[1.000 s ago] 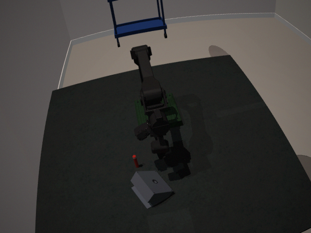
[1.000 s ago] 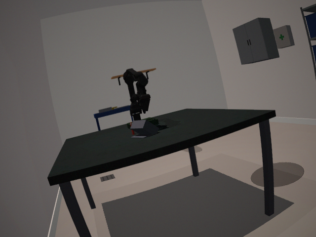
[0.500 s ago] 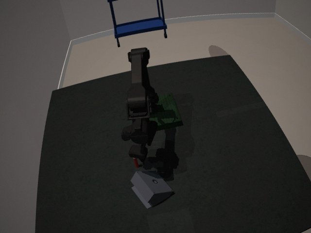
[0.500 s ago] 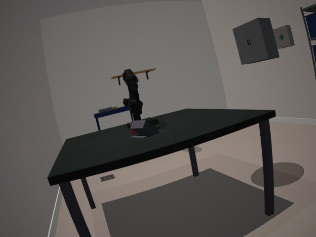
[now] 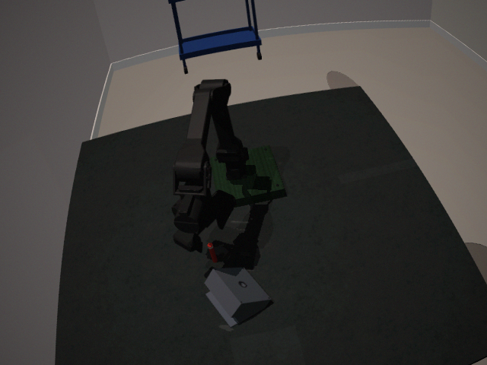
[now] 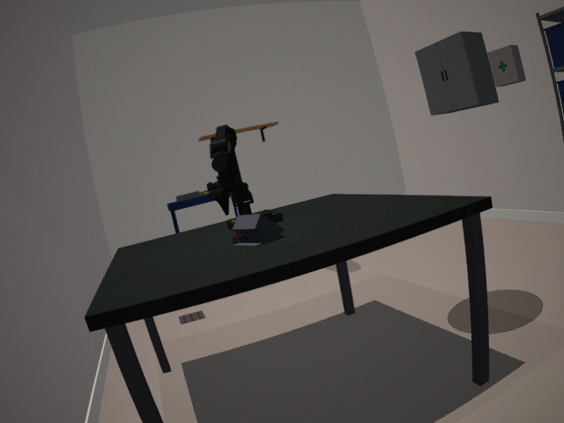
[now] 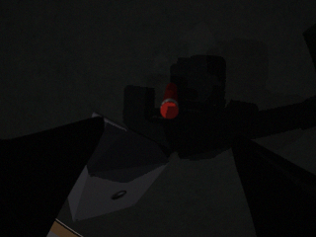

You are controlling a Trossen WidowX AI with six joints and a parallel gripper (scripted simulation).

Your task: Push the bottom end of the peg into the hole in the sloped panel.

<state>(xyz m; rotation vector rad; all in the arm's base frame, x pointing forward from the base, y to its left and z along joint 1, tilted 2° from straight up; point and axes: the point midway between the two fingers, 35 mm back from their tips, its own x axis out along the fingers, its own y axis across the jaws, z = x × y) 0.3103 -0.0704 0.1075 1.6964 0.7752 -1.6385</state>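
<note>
Now: the round red peg 1 cm to the right of my gripper tip and 5 cm below it. The rest, counted from my gripper tip: grey sloped panel 13 cm ahead, 6 cm to the left, 6 cm below.
</note>
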